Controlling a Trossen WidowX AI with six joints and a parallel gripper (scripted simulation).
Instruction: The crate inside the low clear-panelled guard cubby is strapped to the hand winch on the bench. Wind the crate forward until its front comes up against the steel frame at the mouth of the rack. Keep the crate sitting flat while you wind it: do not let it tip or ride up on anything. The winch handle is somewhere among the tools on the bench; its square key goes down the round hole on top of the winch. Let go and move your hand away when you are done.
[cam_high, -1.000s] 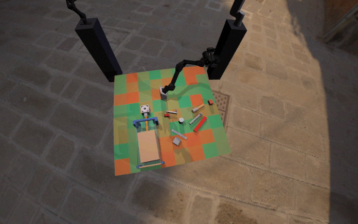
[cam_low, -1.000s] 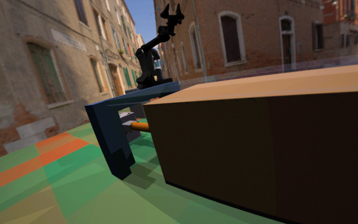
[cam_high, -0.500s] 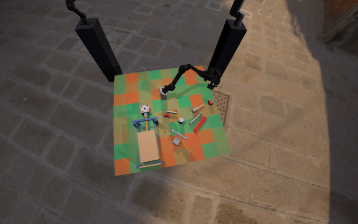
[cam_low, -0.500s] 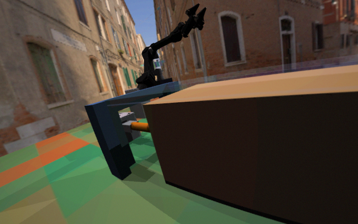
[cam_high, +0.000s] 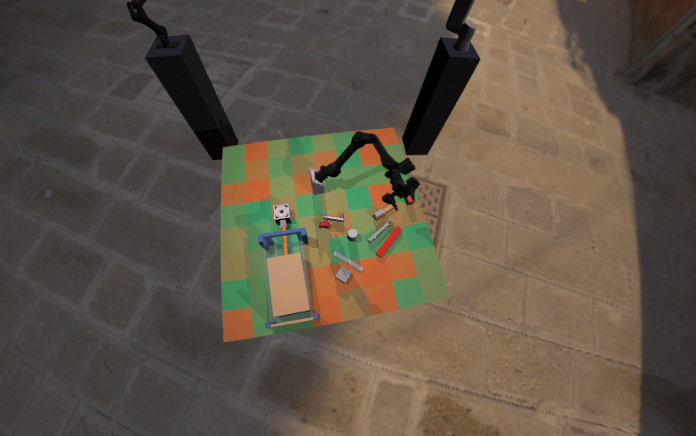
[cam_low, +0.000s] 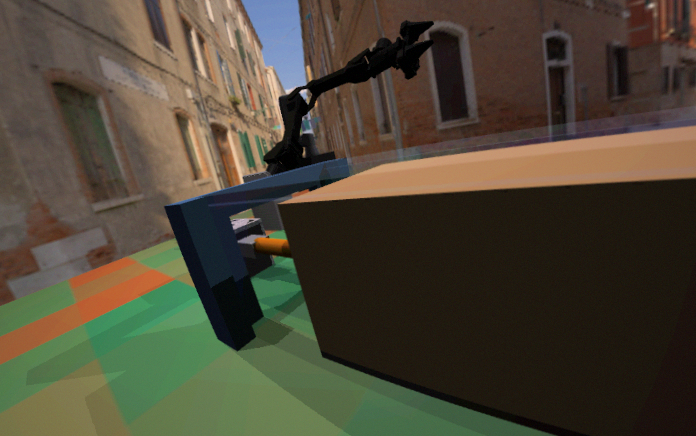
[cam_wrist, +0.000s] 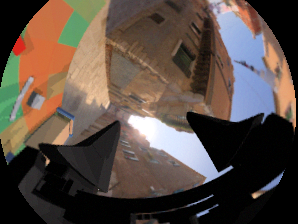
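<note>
Right now the grey winch handle is 43 cm below my gripper tip, 33 cm to the right of it and 13 cm behind it. The rest, counted from my gripper tip: red bar: 44 cm below, 3 cm ahead, 2 cm to the left; round puck: 41 cm below, 21 cm to the right, 1 cm behind; wooden-handled tool: 43 cm below, 17 cm behind, 2 cm to the left.
</note>
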